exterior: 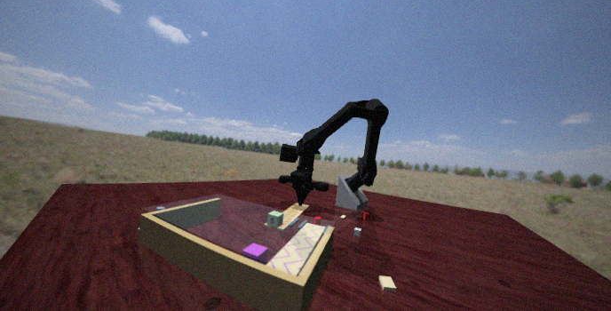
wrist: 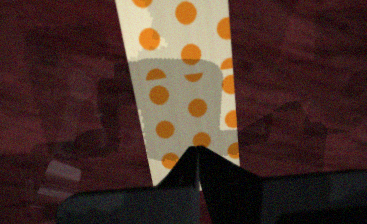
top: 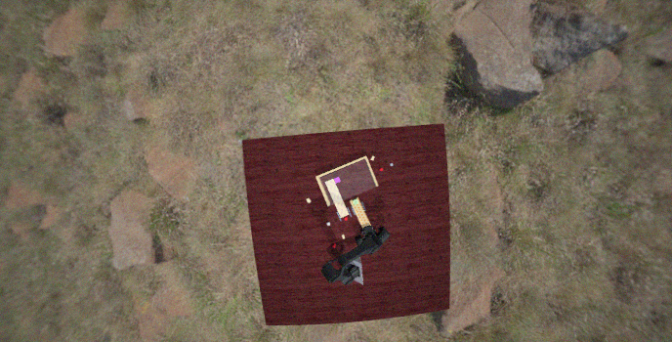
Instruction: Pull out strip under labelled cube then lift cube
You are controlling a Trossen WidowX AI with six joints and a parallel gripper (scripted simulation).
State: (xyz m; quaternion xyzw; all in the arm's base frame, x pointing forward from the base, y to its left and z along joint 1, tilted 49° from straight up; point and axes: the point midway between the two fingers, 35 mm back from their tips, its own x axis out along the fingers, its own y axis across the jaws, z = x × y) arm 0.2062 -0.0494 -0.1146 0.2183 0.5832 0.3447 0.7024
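Now: the orange-dotted cream strip 100 mm ahead of my gripper tip and 30 mm to the left of it. Also, from my gripper tip: white cube 90 mm ahead, 250 mm to the left; grey disc 400 mm ahead, 190 mm to the right; tan block 250 mm ahead, 350 mm to the left.
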